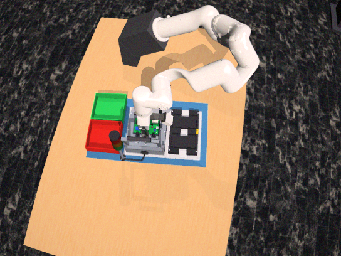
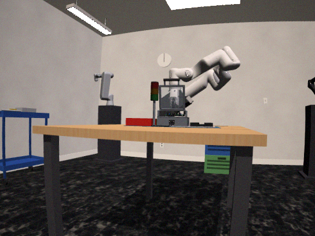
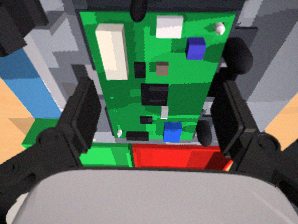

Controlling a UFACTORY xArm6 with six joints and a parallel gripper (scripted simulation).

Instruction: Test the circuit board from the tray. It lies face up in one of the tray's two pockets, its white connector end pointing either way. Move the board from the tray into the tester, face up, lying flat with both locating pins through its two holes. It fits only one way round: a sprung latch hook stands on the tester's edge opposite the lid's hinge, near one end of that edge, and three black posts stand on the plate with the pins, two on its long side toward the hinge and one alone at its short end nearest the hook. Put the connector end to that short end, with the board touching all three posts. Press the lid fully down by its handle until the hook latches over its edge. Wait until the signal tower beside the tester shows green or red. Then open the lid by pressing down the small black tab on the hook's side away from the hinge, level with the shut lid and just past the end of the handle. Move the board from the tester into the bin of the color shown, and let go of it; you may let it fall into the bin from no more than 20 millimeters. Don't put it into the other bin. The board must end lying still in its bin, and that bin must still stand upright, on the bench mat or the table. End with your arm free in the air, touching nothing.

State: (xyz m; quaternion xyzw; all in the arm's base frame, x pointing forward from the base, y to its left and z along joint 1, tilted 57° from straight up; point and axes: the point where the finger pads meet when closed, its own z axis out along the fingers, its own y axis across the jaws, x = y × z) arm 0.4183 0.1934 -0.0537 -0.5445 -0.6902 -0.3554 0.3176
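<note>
Now: hand 1 cm to the right of the tester plate and 1 cm above it. Round my hand: tester lid (12 cm ahead, 10 cm above, 3 cm to the left); then black tab (7 cm behind, 4 cm to the left, 1 cm above); then red bin (19 cm to the right, 8 cm ahead, 6 cm below).
</note>
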